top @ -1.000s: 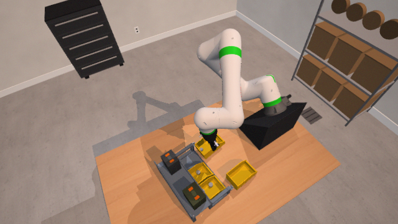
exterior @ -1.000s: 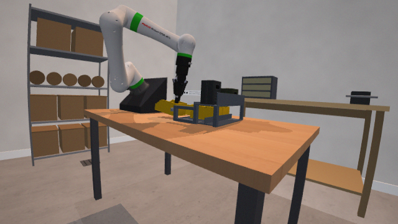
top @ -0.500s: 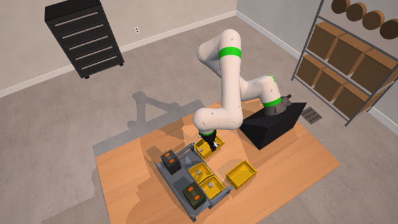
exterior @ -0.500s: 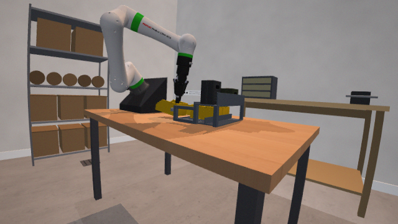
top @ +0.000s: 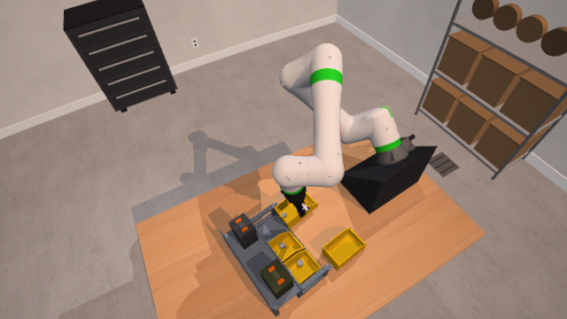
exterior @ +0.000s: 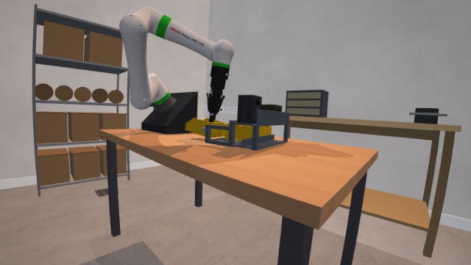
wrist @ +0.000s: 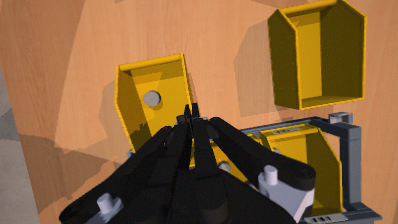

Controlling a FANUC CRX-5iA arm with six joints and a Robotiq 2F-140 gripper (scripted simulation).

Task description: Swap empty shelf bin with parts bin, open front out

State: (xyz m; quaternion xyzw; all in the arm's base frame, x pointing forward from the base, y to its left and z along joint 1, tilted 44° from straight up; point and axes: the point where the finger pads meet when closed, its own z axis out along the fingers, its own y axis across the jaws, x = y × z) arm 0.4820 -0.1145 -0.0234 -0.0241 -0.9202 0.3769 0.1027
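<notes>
Right now my hand is 7 cm to the left of the grey round part, 6 cm above it and 3 cm past it. Round my hand: grey shelf (19 cm ahead, 7 cm to the left, 4 cm below).
</notes>
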